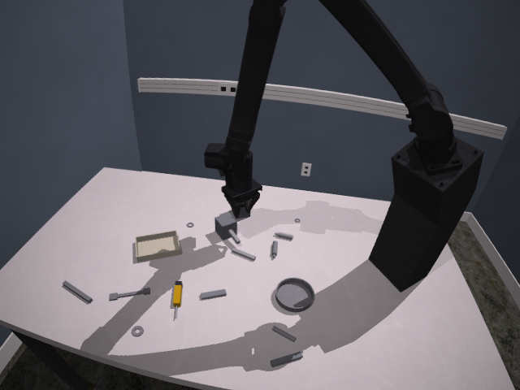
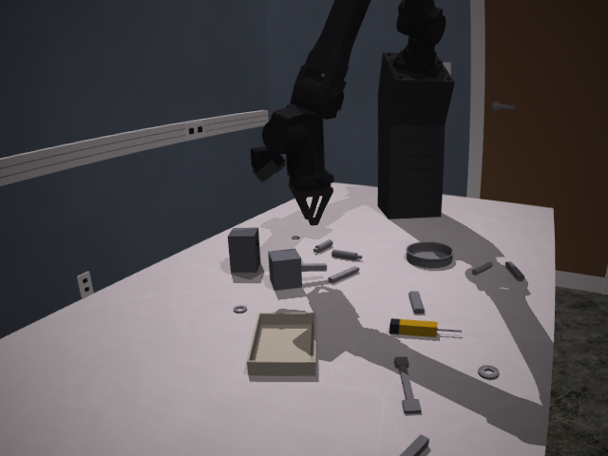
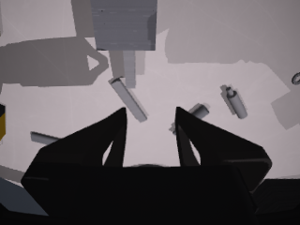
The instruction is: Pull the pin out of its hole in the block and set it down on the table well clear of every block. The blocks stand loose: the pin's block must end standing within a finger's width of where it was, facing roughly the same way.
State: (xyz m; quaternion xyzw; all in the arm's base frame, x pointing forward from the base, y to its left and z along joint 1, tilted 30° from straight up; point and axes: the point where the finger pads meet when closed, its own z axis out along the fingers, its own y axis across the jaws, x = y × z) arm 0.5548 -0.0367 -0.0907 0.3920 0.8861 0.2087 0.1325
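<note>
Right now the grey pin is 90 mm below my hand, 30 mm ahead of it and 10 mm to the left of it. Round my hand: taller grey block 140 mm to the right, 70 mm below, 30 mm ahead; then round dish 190 mm to the left, 190 mm behind, 110 mm below; then grey bar 110 mm below, 60 mm to the left, 20 mm behind.
</note>
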